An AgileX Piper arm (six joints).
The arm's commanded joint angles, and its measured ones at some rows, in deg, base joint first. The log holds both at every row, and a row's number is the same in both.
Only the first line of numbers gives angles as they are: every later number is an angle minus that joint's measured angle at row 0.
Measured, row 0:
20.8, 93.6, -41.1, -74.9, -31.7, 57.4
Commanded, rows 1 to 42:
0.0, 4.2, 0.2, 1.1, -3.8, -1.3
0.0, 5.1, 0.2, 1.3, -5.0, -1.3
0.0, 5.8, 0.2, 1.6, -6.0, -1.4
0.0, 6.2, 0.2, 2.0, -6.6, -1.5
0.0, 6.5, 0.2, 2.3, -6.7, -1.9
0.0, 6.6, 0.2, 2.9, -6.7, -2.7
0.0, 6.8, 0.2, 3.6, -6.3, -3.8
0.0, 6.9, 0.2, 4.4, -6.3, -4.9
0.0, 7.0, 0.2, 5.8, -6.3, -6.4
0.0, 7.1, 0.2, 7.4, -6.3, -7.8
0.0, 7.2, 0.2, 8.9, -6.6, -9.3
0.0, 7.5, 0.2, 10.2, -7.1, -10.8
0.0, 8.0, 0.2, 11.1, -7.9, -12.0
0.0, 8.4, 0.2, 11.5, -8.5, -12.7
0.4, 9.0, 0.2, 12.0, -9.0, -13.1
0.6, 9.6, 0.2, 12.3, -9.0, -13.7
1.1, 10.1, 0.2, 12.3, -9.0, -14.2
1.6, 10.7, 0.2, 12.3, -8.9, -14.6
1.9, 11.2, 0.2, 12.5, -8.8, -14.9
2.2, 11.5, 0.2, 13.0, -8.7, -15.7
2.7, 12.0, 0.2, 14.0, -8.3, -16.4
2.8, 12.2, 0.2, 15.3, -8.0, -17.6
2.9, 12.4, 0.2, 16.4, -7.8, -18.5
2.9, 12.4, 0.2, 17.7, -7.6, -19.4
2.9, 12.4, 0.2, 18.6, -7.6, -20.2
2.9, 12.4, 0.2, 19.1, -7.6, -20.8
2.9, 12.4, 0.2, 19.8, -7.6, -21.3
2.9, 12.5, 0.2, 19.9, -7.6, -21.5
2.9, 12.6, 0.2, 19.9, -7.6, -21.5
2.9, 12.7, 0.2, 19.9, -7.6, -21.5
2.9, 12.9, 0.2, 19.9, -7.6, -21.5
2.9, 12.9, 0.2, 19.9, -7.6, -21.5
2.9, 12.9, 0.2, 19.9, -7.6, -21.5
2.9, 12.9, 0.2, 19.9, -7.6, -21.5
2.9, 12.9, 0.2, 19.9, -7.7, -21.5
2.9, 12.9, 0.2, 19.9, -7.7, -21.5
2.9, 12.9, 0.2, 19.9, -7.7, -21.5
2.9, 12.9, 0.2, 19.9, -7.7, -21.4
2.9, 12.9, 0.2, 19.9, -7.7, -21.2
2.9, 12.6, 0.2, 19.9, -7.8, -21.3
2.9, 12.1, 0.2, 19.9, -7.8, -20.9
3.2, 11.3, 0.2, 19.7, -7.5, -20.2
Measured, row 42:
3.2, 12.6, 0.0, 19.6, -9.6, -20.8
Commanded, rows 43 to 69:
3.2, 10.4, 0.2, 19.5, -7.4, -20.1
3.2, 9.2, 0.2, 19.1, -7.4, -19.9
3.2, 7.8, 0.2, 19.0, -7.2, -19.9
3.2, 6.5, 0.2, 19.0, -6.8, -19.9
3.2, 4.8, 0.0, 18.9, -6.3, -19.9
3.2, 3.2, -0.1, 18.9, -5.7, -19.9
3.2, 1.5, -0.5, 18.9, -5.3, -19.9
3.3, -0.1, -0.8, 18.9, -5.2, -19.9
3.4, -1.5, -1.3, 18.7, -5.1, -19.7
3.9, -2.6, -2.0, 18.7, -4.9, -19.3
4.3, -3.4, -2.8, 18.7, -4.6, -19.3
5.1, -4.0, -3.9, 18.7, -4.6, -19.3
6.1, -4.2, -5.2, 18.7, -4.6, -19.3
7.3, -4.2, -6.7, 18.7, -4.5, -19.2
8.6, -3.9, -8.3, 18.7, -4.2, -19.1
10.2, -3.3, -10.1, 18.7, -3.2, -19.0
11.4, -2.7, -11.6, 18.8, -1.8, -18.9
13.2, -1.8, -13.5, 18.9, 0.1, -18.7
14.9, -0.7, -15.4, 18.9, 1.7, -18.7
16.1, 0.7, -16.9, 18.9, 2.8, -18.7
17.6, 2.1, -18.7, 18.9, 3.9, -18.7
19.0, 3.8, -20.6, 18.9, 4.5, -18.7
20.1, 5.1, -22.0, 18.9, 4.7, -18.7
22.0, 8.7, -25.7, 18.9, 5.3, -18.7
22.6, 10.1, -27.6, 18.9, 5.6, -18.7
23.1, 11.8, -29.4, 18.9, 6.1, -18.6
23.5, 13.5, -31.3, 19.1, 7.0, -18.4
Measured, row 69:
21.5, 8.2, -25.4, 18.6, 4.3, -18.8
